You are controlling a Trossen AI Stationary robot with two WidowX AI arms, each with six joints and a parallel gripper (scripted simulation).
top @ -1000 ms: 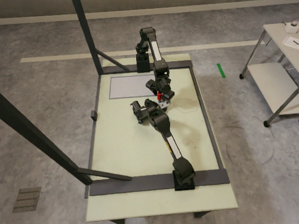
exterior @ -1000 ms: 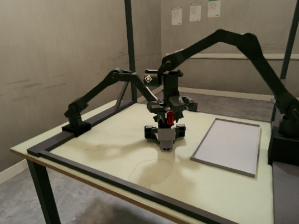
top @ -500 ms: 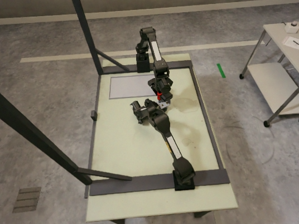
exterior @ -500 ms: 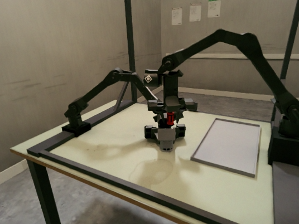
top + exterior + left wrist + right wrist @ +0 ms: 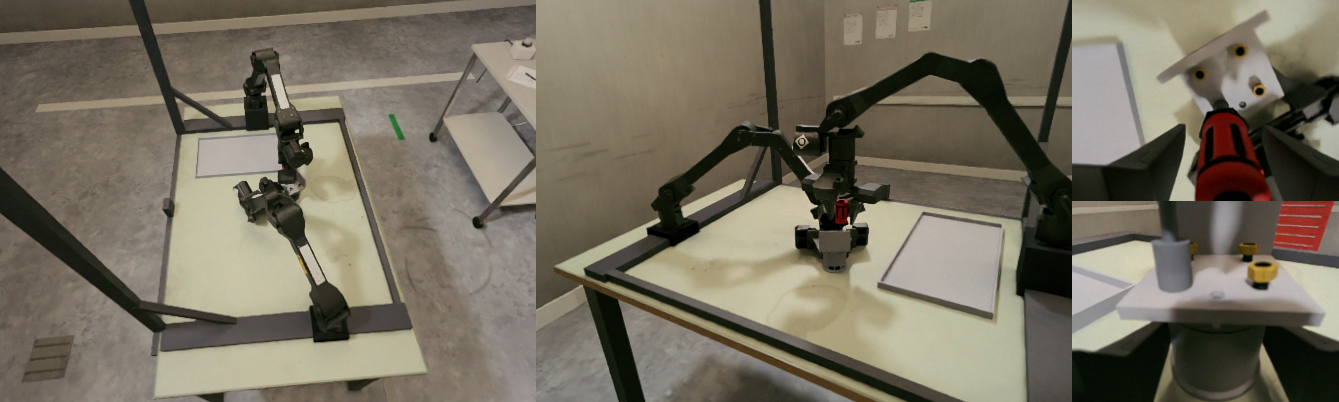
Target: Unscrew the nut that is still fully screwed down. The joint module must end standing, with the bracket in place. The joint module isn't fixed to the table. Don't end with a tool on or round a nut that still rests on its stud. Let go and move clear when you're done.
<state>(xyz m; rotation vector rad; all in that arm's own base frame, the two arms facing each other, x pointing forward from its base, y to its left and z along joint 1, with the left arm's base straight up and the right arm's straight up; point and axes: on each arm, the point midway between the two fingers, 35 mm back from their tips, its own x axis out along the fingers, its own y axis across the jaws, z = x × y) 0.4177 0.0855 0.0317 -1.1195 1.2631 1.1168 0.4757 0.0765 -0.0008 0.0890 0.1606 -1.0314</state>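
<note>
The red-handled nut driver lies 30 mm below my left hand. The rest, counted from my left hand: nut: 10 mm ahead, 30 mm to the right, 70 mm below; pale bracket: 20 mm ahead, 10 mm to the right, 70 mm below; grey joint module: 20 mm ahead, 10 mm to the right, 110 mm below.
My right hand is 2 cm short of the grey joint module and 1 cm to the right of it. From my right hand the other things lie so: nut: 4 cm above, 1 cm to the right, 1 cm ahead; then pale bracket: 4 cm above, 3 cm ahead, 1 cm to the left; then red-handled nut driver: 8 cm above, 2 cm to the left.
</note>
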